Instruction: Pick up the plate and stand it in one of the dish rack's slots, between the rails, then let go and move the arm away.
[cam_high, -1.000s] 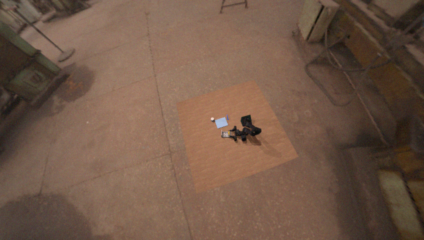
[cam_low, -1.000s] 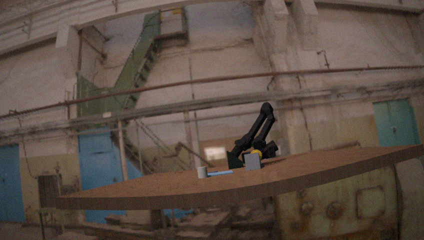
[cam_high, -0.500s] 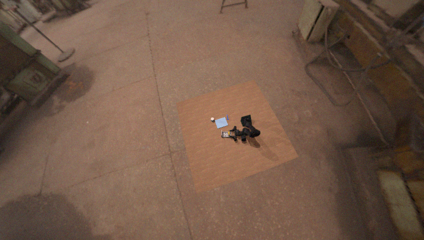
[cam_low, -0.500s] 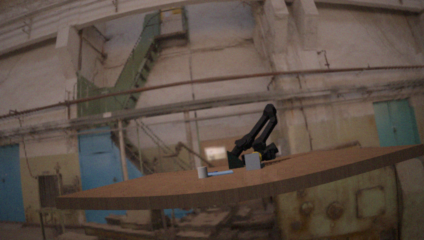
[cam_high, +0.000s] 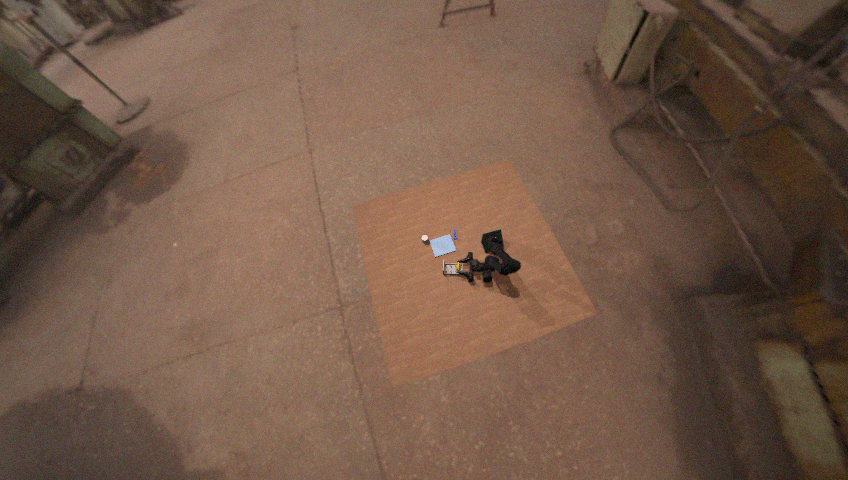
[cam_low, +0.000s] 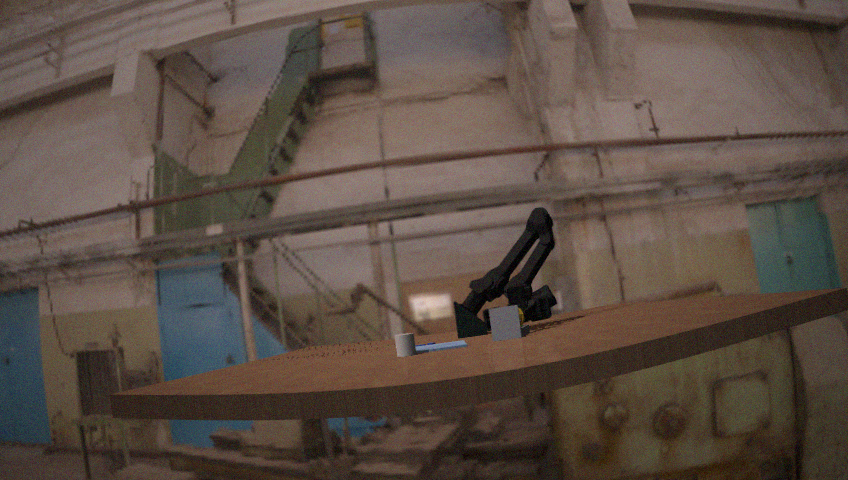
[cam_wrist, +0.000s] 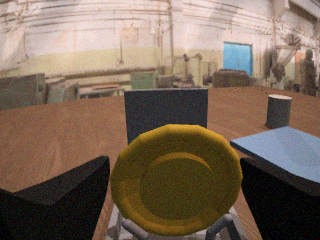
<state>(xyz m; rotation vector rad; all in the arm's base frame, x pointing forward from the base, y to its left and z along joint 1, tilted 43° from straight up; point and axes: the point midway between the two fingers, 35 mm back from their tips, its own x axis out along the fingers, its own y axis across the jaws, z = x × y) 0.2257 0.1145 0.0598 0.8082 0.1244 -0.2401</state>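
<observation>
Now: the yellow plate 1 cm below my gripper tip. Round my gripper tip: light blue mat (5 cm ahead, 19 cm to the right, 5 cm below); small blue object (5 cm behind, 24 cm to the right, 5 cm below); dish rack (2 cm ahead, 1 cm to the right, 3 cm below).
</observation>
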